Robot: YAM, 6 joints.
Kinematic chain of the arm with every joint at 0, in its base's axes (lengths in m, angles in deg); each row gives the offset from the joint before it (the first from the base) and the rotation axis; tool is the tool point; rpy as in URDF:
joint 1: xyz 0 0 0.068 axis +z
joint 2: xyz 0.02 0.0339 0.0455 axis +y
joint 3: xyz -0.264 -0.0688 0 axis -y
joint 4: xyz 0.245 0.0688 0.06 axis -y
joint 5: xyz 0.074 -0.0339 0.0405 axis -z
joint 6: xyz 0.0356 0 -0.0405 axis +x
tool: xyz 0 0 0 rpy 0 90 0
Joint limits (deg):
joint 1: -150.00..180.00
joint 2: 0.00..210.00
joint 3: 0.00..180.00
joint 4: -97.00..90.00
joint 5: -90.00..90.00
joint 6: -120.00..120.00
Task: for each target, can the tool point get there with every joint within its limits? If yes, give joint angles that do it. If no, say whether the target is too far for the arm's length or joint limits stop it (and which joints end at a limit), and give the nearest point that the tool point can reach.
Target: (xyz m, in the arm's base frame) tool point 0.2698 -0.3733 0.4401
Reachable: yes | joints 130.09 32.14 151.08 60.51 -72.48 44.61
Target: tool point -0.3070 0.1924 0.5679
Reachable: yes | joints 143.26 107.82 121.57 53.32 -55.85 -29.96
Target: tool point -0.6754 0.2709 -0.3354
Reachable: no: too far | nearest point -0.5109 0.2049 -0.2181 | short by 0.213 m
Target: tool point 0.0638 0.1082 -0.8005
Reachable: no: too far | nearest point 0.0977 0.1657 -0.3759 | short by 0.430 m
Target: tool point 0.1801 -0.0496 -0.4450
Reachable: no: joint limits stop it (at a limit: joint 2) | nearest point 0.1897 -0.0522 -0.3766 | short by 0.069 m
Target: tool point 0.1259 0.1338 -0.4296
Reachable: no: joint limits stop it (at a limit: joint 2) | nearest point 0.1317 0.1400 -0.3759 | short by 0.054 m
